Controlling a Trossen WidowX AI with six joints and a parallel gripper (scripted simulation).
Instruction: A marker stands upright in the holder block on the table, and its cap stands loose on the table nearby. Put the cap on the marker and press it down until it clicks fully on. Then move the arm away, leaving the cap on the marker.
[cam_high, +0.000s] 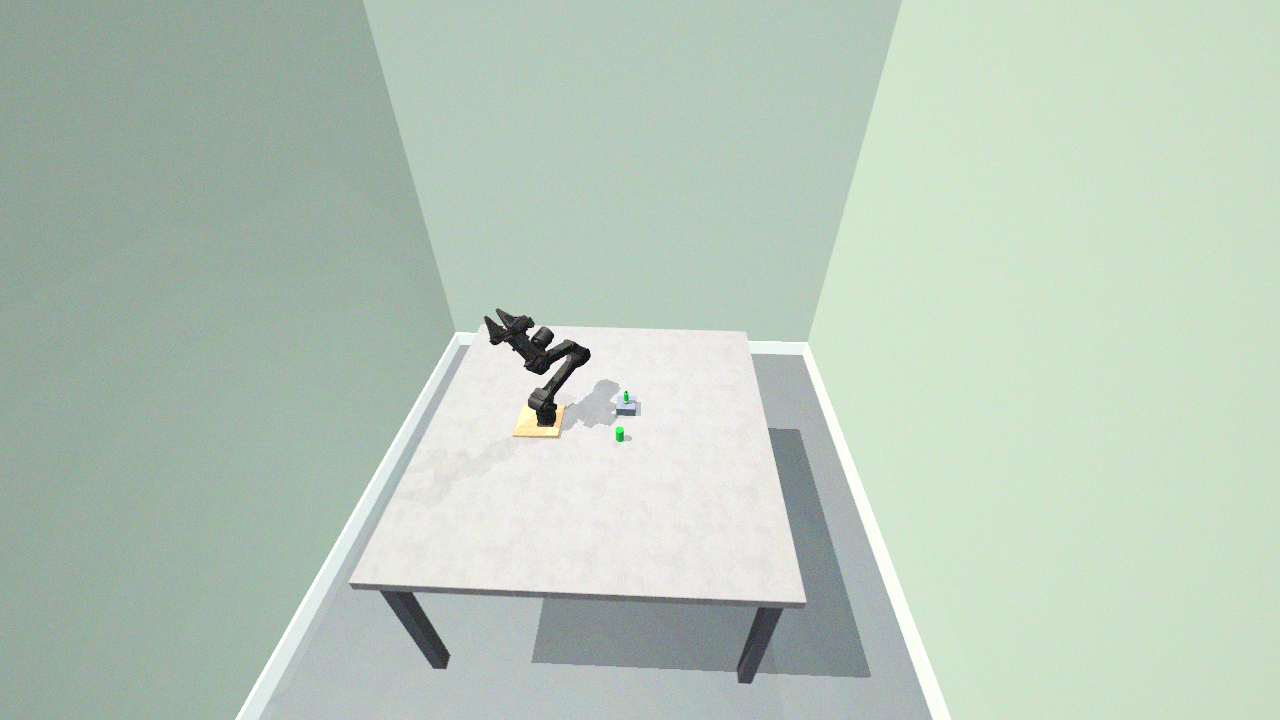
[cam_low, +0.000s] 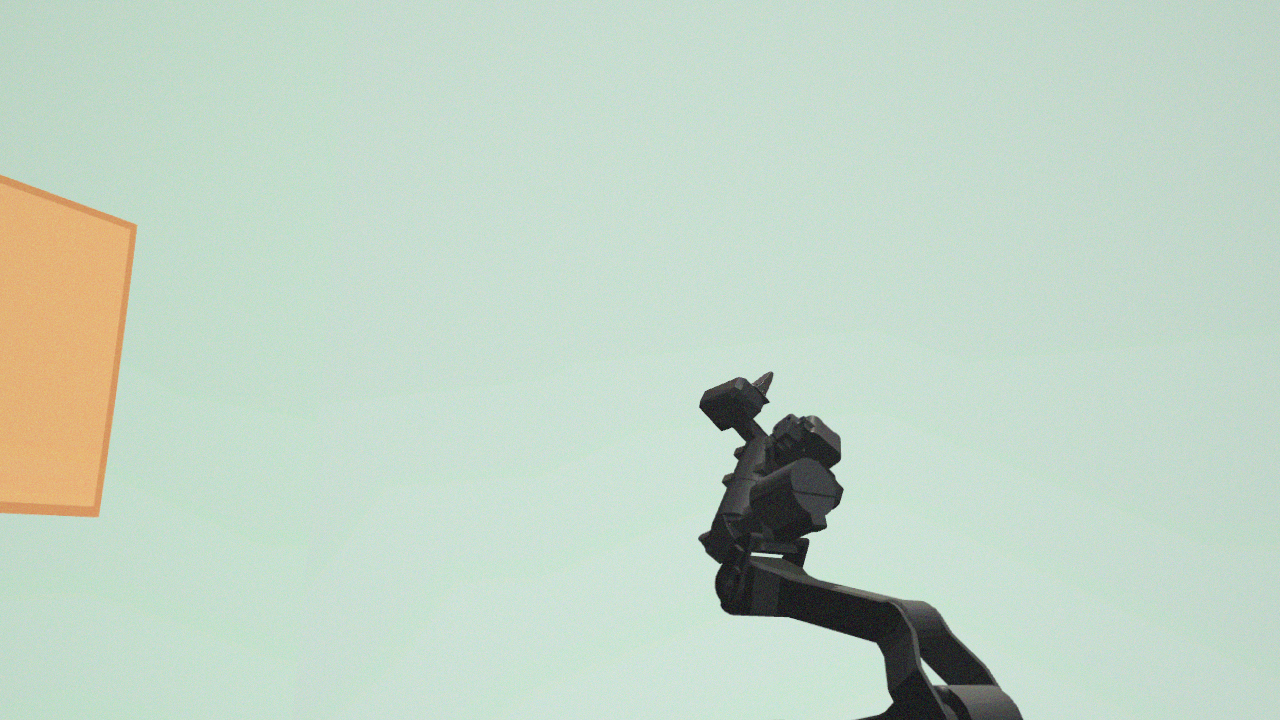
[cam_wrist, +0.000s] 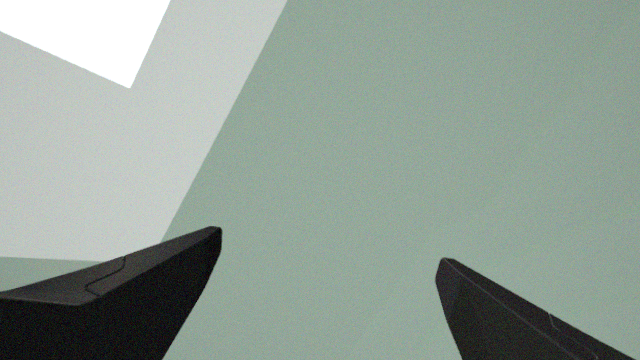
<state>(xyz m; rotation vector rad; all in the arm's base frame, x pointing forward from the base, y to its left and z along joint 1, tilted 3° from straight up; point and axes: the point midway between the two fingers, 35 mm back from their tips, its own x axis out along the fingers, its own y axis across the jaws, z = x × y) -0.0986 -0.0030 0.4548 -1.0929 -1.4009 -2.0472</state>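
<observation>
Now: gripper tip 42 cm short of the green cap, 8 cm to the left of it and 46 cm above it.
</observation>
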